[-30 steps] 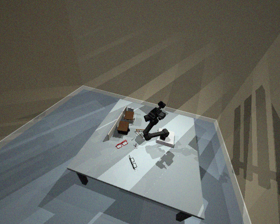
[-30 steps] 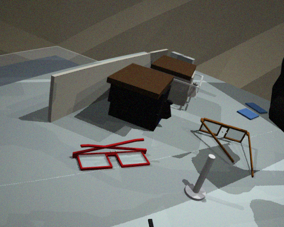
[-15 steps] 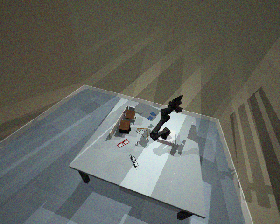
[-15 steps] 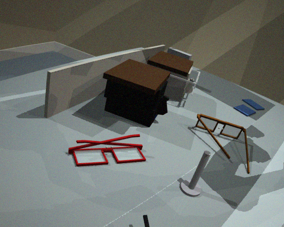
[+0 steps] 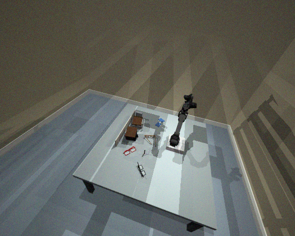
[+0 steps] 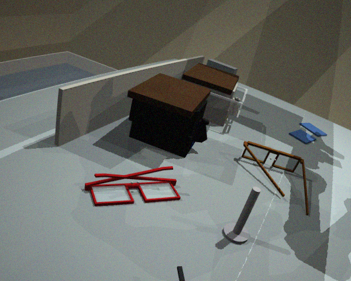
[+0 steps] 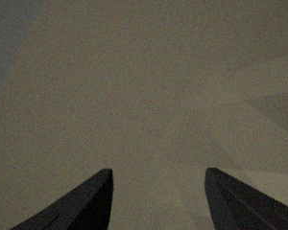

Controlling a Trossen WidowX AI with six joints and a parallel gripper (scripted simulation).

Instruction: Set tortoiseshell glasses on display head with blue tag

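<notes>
Now: gripper tip 270 mm short of the grey peg stand, 440 mm to the right of it and 610 mm above it. The rest, counted from my gripper tip: white wall panel (640 mm ahead, 210 mm to the left, 580 mm below); display head (520 mm ahead, 70 mm to the left, 580 mm below).
</notes>
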